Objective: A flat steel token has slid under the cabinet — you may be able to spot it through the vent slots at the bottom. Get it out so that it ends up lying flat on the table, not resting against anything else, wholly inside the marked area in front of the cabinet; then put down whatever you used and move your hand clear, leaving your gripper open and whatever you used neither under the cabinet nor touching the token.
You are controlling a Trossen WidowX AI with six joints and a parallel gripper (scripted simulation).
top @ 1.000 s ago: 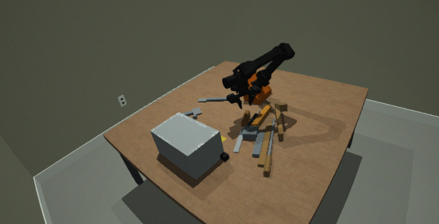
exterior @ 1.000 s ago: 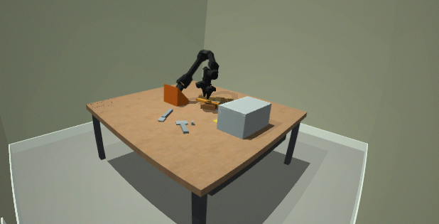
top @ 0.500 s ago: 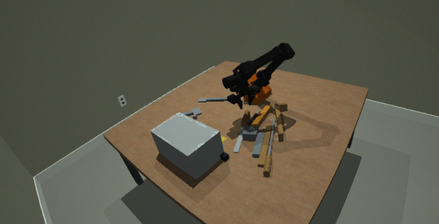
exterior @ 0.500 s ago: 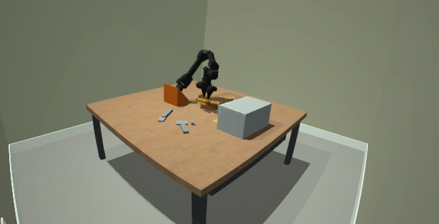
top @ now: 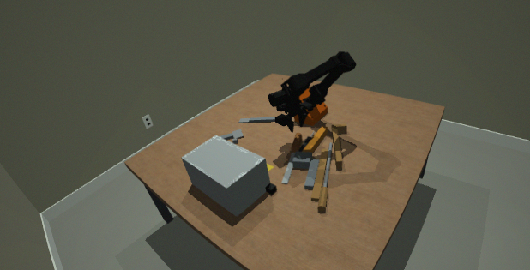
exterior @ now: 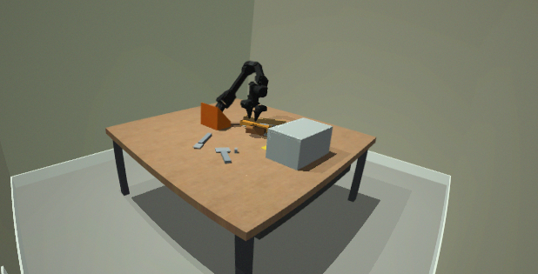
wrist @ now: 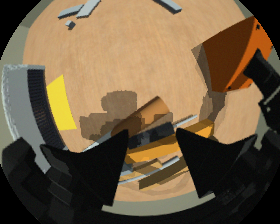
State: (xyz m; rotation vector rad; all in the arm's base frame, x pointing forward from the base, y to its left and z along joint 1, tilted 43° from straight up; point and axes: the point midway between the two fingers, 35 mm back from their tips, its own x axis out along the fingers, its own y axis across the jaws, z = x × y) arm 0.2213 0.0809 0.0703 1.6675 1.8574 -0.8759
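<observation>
Now: the orange bar 70 mm to the left of my gripper tip, 60 mm below it and 50 mm behind it. Round my gripper tip: grey block: 120 mm to the left, 90 mm ahead, 60 mm below; then wooden stick: 220 mm to the left, 100 mm ahead, 70 mm below; then grey t-piece: 330 mm to the right, 170 mm ahead, 70 mm below.
</observation>
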